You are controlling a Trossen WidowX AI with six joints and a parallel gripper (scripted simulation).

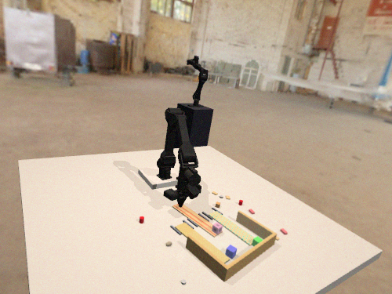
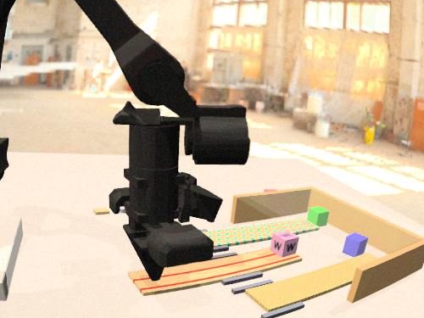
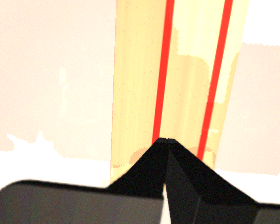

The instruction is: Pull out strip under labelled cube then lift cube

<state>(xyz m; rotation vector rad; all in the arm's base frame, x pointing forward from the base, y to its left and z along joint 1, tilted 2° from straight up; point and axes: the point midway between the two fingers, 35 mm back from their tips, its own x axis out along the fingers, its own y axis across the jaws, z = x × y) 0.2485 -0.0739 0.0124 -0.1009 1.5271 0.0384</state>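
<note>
Right now the orange cube is 80 mm ahead of my gripper tip and 170 mm to the left of it.
</note>
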